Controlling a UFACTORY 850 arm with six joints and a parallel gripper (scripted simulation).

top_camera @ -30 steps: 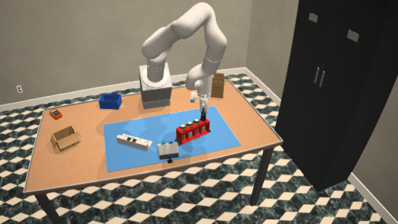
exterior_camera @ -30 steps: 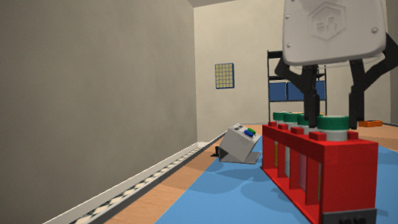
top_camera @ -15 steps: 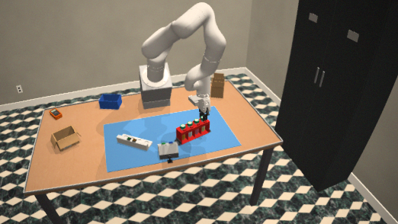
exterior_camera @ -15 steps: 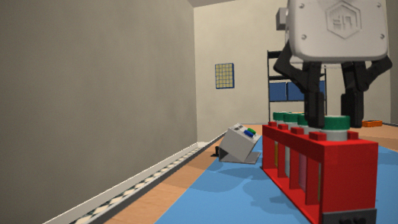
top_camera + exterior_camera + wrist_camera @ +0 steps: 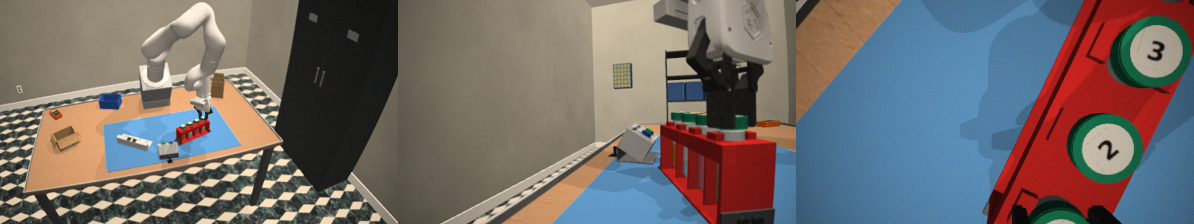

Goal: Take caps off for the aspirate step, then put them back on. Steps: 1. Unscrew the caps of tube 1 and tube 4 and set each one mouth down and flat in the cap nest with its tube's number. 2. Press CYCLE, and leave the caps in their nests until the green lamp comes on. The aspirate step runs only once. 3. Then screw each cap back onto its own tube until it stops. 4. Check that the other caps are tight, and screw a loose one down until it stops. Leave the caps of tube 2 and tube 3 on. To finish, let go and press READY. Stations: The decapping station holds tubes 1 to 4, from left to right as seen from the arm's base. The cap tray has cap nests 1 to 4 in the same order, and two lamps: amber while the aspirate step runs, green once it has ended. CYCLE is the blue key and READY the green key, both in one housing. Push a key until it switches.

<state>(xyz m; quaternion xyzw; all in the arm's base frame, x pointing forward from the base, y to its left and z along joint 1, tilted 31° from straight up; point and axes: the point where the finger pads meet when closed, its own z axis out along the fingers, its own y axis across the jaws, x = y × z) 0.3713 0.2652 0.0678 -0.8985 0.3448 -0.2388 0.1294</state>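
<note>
Now: hand 10 mm above the green cap. From my hand the other things lie so: key housing: 250 mm to the right, 160 mm ahead, 80 mm below; blue cycle key: 230 mm to the right, 140 mm ahead, 60 mm below; tube cap: 140 mm to the right, 60 mm ahead, 10 mm below.
</note>
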